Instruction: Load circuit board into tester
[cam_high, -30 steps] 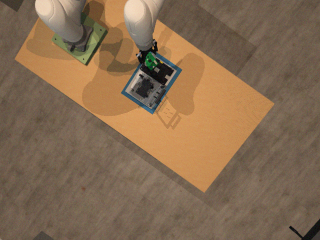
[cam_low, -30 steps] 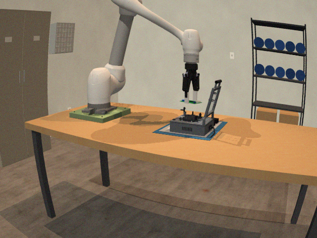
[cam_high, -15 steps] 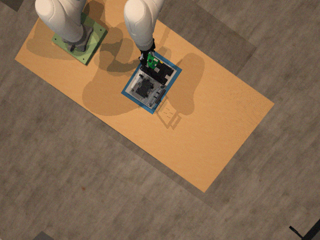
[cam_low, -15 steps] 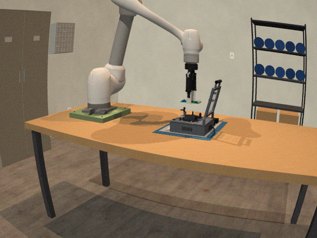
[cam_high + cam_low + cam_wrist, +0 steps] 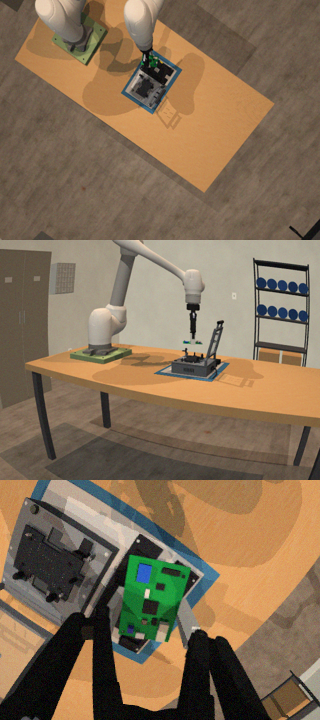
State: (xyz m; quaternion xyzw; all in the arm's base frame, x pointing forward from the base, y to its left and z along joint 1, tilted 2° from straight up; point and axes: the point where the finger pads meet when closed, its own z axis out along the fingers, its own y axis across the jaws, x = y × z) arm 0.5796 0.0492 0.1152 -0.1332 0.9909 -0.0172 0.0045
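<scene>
The green circuit board lies 20 mm below my hand. The rest, counted from my hand: lid: 190 mm to the right, 160 mm ahead, 40 mm above; then latch hook: 110 mm to the right, 50 mm below, 20 mm behind; then grey tester: 140 mm to the right, 70 mm ahead, 30 mm below.
</scene>
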